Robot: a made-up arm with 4 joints.
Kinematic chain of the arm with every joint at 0, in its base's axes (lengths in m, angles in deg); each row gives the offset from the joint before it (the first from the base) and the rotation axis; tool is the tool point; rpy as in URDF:
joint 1: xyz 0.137 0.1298 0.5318 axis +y
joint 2: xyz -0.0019 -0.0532 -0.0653 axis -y
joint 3: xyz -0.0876 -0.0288 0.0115 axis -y
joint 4: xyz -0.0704 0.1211 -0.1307 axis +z
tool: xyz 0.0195 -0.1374 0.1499 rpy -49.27 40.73 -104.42
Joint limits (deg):
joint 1: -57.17..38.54
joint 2: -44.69..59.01
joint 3: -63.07..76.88
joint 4: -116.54..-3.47
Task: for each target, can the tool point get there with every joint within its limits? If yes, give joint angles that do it. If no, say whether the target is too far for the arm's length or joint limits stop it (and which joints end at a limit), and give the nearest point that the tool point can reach.
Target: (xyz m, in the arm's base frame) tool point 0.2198 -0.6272 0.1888
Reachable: no: too far | nearest point 0.1936 0.0320 0.2974 | short by 0.669 m
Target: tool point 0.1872 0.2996 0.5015
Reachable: no: joint limits stop it (at a limit: joint 1, joint 2, joint 3, joint 4) | nearest point 0.2747 0.2128 0.6664 | short by 0.206 m
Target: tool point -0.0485 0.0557 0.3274
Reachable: yes | joints -7.00 49.15 -20.18 -43.42
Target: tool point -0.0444 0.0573 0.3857
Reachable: yes | joints -38.09 4.80 -19.79 -44.58
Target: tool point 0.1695 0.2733 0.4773
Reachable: no: joint limits stop it (at a limit: joint 1, joint 2, joint 3, joint 4) | nearest point 0.0814 0.2128 0.2853 | short by 0.220 m
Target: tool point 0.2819 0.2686 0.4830
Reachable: no: joint limits stop it (at a limit: joint 2, joint 3, joint 4) | nearest point 0.4198 0.2128 0.4366 | short by 0.156 m
